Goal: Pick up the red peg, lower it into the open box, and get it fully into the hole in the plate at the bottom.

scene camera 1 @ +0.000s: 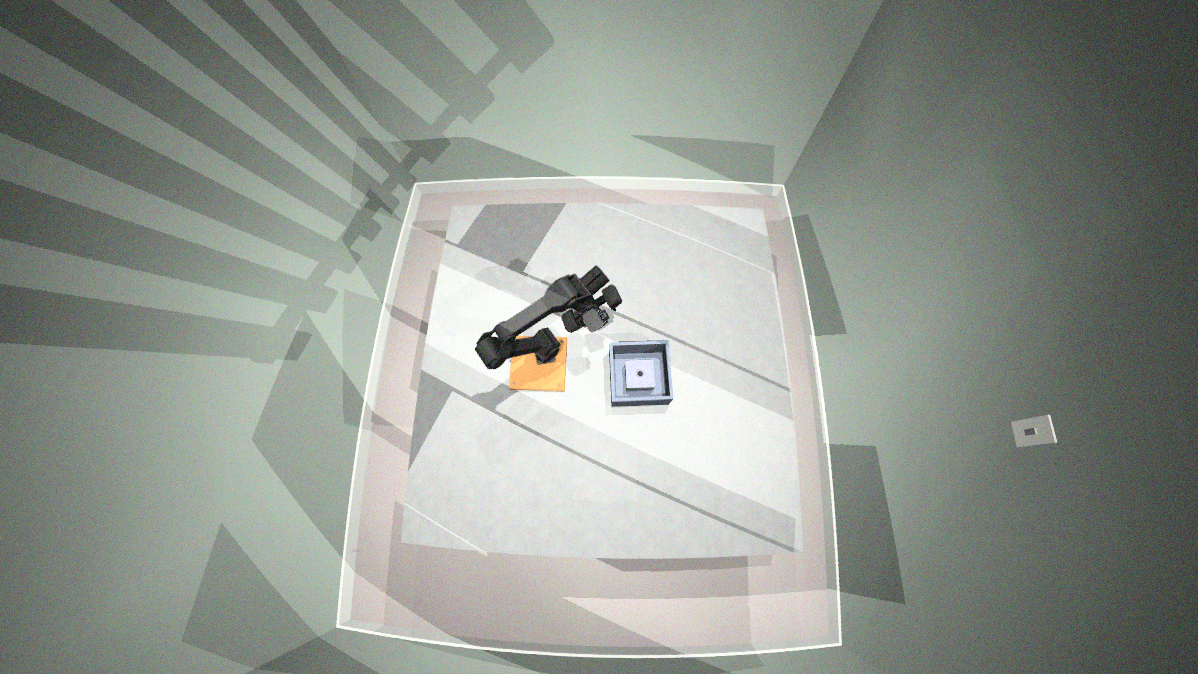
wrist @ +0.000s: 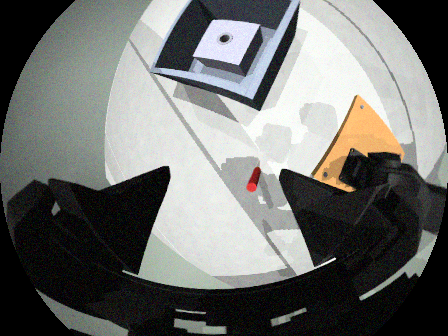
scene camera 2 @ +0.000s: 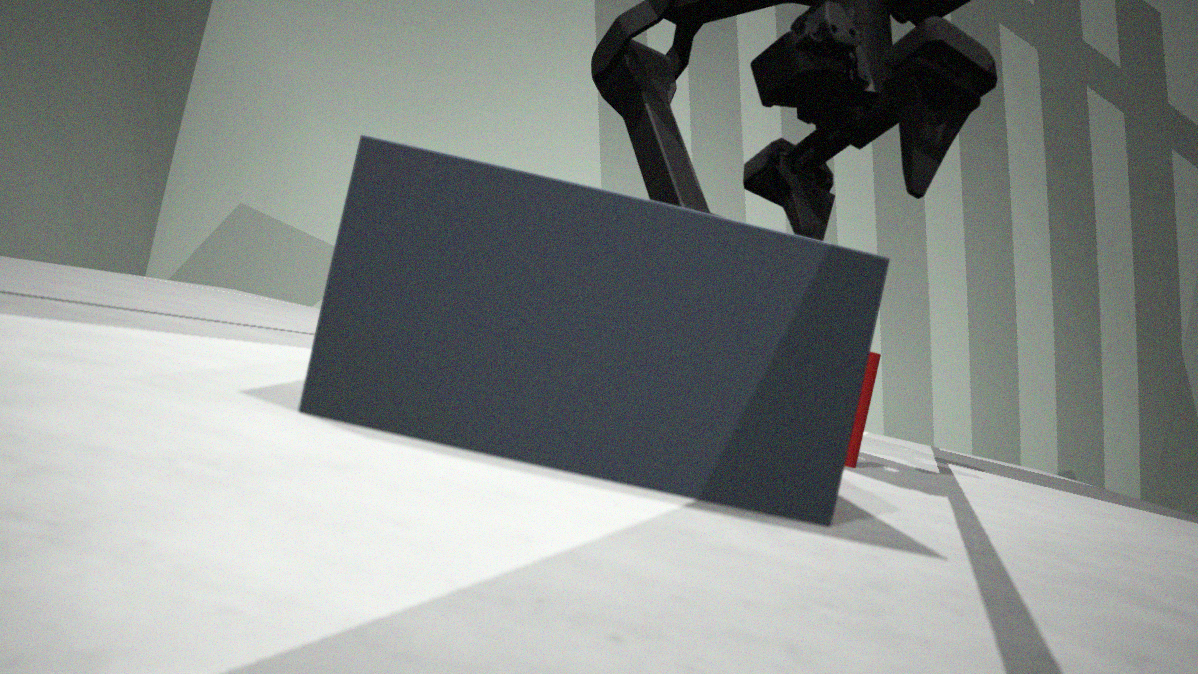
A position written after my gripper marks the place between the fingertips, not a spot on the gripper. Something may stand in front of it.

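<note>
Dark grey box (scene camera 1: 658, 351), my gripper (scene camera 1: 602, 317). Scene camera 1 does not show the red peg, hidden by my gripper. Red peg (scene camera 2: 873, 359), my gripper (scene camera 2: 859, 228). Wrist view: my gripper (wrist: 226, 173).
</note>
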